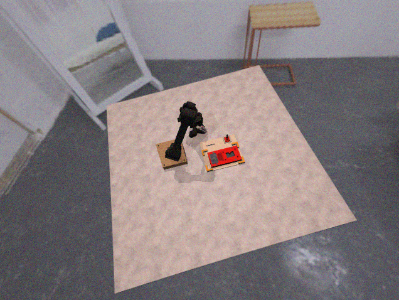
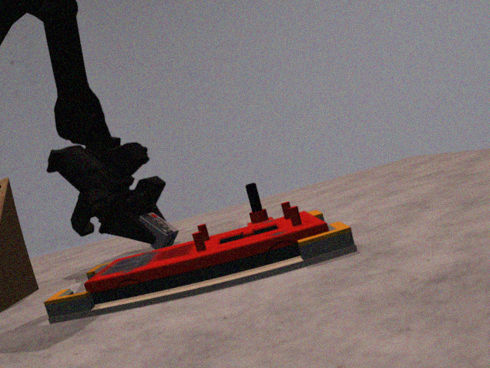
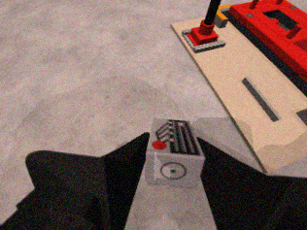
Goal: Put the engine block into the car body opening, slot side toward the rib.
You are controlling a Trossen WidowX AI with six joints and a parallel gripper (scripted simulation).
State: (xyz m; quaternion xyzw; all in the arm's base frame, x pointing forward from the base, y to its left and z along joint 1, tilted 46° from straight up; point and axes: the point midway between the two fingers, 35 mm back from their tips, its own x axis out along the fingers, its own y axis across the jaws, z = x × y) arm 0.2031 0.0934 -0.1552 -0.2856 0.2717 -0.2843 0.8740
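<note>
My gripper tip is now 10 mm past the grey engine block and 10 mm below it.
</note>
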